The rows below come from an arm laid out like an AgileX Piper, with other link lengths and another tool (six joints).
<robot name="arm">
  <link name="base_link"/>
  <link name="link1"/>
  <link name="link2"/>
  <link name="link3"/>
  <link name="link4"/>
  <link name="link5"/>
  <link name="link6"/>
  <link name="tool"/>
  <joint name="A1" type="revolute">
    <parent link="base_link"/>
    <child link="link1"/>
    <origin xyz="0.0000 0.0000 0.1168" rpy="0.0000 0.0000 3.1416"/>
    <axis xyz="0 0 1"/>
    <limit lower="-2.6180" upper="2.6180"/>
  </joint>
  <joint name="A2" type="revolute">
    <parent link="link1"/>
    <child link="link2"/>
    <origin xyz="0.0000 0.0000 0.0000" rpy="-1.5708 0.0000 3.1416"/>
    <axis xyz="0 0 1"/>
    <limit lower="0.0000" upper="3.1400"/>
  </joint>
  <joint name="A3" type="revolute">
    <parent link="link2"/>
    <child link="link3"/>
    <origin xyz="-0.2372 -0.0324 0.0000" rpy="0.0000 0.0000 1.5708"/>
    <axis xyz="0 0 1"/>
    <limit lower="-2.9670" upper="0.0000"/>
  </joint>
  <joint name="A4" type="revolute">
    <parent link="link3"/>
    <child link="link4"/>
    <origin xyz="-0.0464 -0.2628 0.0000" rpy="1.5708 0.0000 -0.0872"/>
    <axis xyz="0 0 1"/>
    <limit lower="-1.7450" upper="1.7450"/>
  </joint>
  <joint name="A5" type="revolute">
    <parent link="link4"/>
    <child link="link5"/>
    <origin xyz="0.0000 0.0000 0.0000" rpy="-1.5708 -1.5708 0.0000"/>
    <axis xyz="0 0 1"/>
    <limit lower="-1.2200" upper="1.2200"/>
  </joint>
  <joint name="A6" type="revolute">
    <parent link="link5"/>
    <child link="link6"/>
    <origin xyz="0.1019 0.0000 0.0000" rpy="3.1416 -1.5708 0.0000"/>
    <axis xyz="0 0 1"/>
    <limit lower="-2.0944" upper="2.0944"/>
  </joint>
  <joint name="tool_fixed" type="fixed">
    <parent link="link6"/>
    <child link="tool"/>
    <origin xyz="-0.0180 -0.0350 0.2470" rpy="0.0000 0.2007 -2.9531"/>
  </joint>
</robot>
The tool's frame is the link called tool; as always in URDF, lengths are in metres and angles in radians.
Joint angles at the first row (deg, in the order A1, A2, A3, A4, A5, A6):
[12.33, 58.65, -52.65, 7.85, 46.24, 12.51]
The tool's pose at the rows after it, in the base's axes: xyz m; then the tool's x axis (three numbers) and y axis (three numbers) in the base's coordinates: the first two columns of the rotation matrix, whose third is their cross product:
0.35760 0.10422 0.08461 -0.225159 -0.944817 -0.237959 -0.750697 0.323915 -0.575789
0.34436 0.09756 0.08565 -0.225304 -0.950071 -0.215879 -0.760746 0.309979 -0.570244
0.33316 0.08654 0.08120 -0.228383 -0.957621 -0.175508 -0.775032 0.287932 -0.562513
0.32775 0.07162 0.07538 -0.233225 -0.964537 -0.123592 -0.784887 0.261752 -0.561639
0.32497 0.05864 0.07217 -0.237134 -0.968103 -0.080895 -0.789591 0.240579 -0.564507
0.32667 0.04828 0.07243 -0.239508 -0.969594 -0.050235 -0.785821 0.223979 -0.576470
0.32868 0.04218 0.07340 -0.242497 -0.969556 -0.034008 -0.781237 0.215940 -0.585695
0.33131 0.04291 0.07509 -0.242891 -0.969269 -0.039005 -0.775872 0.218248 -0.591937
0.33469 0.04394 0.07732 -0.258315 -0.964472 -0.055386 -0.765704 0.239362 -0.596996
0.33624 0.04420 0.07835 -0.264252 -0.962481 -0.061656 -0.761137 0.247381 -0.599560
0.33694 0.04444 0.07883 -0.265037 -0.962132 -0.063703 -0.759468 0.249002 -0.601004
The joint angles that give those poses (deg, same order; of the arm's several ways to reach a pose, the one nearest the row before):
[12.32, 55.90, -52.65, 7.05, 48.18, 13.09]
[12.33, 53.87, -52.65, 6.05, 51.33, 13.24]
[12.33, 52.91, -52.64, 4.30, 54.11, 13.27]
[12.33, 52.89, -52.65, 1.75, 55.78, 13.26]
[12.33, 52.89, -52.65, -0.47, 56.83, 13.26]
[12.33, 52.89, -52.65, -2.40, 56.93, 13.26]
[12.33, 52.89, -52.65, -3.59, 56.79, 13.39]
[12.32, 52.89, -52.64, -3.59, 56.26, 13.49]
[12.33, 52.89, -52.65, -3.71, 55.55, 14.75]
[12.32, 52.89, -52.65, -3.80, 55.23, 15.25]
[12.32, 52.89, -52.64, -3.80, 55.09, 15.33]

